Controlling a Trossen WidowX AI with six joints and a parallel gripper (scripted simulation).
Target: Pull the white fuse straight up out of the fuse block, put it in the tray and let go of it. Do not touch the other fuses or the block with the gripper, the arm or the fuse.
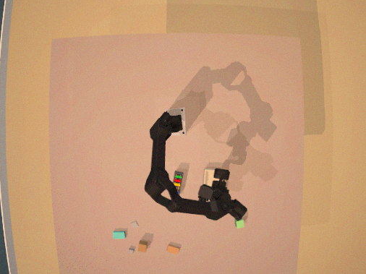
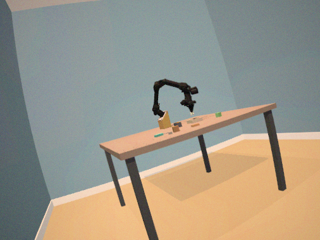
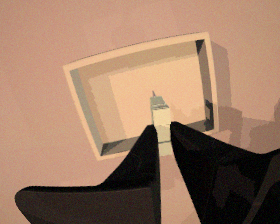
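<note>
Now: gripper tip 10 mm above the white fuse. Round my gripper tip: green fuse (160 mm to the right, 70 mm below, 50 mm behind); tan tray (90 mm below); red fuse (170 mm to the right, 70 mm below, 40 mm behind).
</note>
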